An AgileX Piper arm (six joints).
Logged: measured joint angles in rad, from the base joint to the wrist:
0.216, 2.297, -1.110, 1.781, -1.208, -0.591
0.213, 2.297, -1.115, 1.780, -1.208, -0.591
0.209, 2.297, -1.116, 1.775, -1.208, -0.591
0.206, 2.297, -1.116, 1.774, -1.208, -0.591
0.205, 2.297, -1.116, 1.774, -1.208, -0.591
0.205, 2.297, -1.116, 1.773, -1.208, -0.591
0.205, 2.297, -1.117, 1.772, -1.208, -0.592
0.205, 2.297, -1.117, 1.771, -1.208, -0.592
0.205, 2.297, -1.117, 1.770, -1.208, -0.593
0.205, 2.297, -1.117, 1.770, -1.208, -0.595
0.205, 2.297, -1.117, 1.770, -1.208, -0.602
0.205, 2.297, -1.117, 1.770, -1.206, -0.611
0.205, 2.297, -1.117, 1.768, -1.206, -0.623
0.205, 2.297, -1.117, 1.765, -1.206, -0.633
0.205, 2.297, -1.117, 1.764, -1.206, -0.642
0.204, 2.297, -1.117, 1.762, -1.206, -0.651
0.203, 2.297, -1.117, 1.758, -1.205, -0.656
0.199, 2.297, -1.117, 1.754, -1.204, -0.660
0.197, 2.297, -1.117, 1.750, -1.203, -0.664
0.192, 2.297, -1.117, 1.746, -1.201, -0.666
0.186, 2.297, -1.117, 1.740, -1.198, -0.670
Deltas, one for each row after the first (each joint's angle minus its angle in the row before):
-0.003, 0.000, -0.005, -0.001, 0.000, 0.000
-0.004, 0.000, -0.001, -0.005, 0.000, 0.000
-0.003, 0.000, 0.000, -0.001, 0.000, 0.000
-0.001, 0.000, 0.000, 0.000, 0.000, 0.000
0.000, 0.000, 0.000, -0.001, 0.000, 0.000
0.000, 0.000, -0.001, -0.001, 0.000, -0.001
0.000, 0.000, 0.000, -0.001, 0.000, 0.000
0.000, 0.000, 0.000, -0.001, 0.000, -0.001
0.000, 0.000, 0.000, 0.000, 0.000, -0.002
0.000, 0.000, 0.000, 0.000, 0.000, -0.007
0.000, 0.000, 0.000, 0.000, 0.002, -0.009
0.000, 0.000, 0.000, -0.002, 0.000, -0.012
0.000, 0.000, 0.000, -0.003, 0.000, -0.010
0.000, 0.000, 0.000, -0.001, 0.000, -0.009
-0.001, 0.000, 0.000, -0.002, 0.000, -0.009
-0.001, 0.000, 0.000, -0.004, 0.001, -0.005
-0.004, 0.000, 0.000, -0.004, 0.001, -0.004
-0.002, 0.000, 0.000, -0.004, 0.001, -0.004
-0.005, 0.000, 0.000, -0.004, 0.002, -0.002
-0.006, 0.000, 0.000, -0.006, 0.003, -0.004

